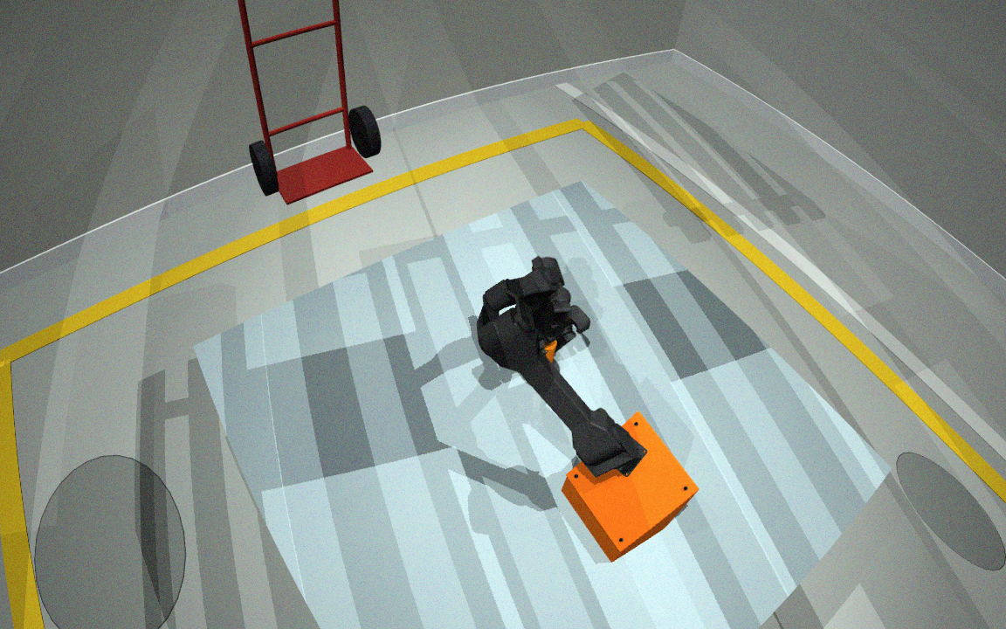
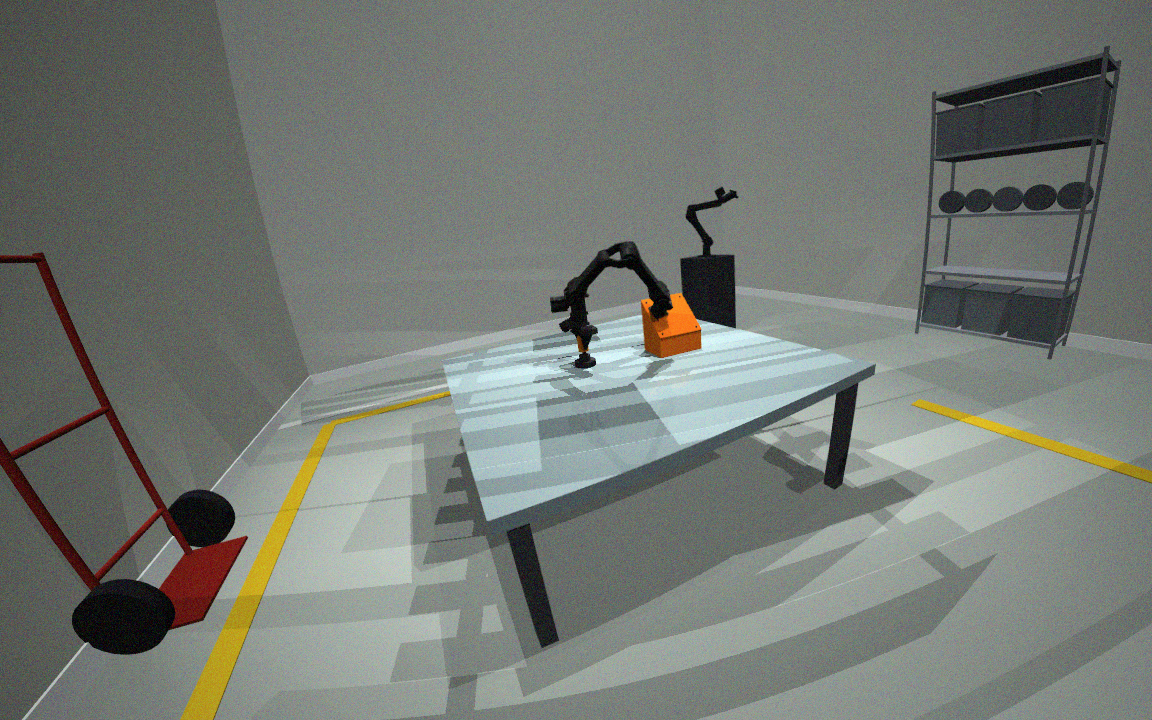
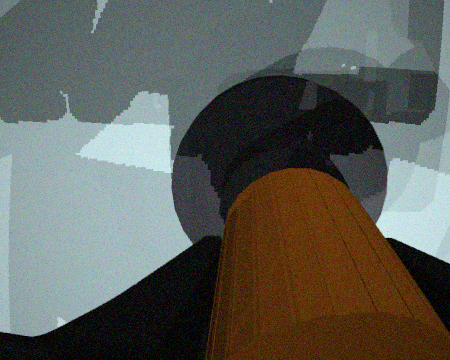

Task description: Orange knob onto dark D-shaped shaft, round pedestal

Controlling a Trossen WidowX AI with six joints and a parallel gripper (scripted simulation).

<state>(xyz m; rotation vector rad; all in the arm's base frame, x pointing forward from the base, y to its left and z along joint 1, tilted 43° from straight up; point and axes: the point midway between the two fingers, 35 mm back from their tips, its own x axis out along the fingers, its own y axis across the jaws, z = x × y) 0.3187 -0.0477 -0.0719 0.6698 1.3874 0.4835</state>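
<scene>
My gripper tip is 20 mm below the orange knob. The rest, counted from my gripper tip: round dark pedestal: 40 mm below.
</scene>
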